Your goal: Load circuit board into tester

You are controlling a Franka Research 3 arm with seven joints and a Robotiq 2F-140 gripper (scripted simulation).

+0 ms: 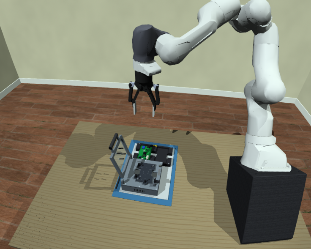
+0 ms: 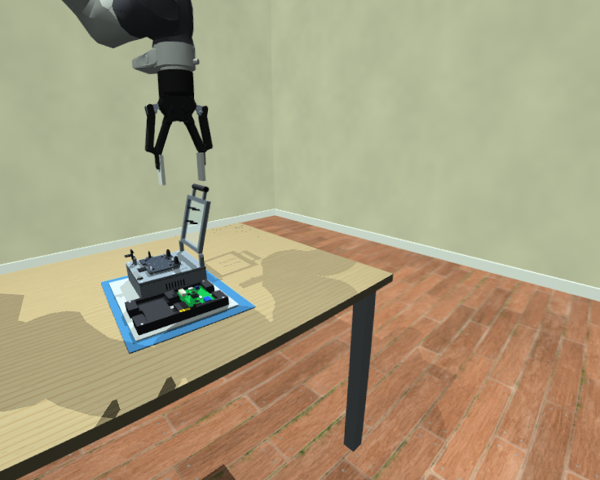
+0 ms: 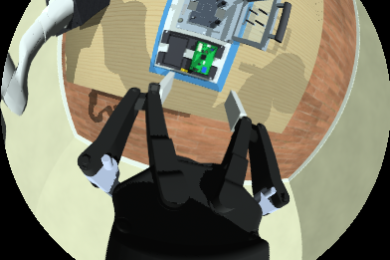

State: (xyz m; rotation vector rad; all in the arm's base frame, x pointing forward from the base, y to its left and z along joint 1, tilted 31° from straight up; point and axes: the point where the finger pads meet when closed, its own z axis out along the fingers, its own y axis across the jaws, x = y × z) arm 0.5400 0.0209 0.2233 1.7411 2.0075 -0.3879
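Right now my hand is 31 cm above the green circuit board. Also, from my hand: lid 18 cm to the left, 15 cm below, 7 cm ahead.
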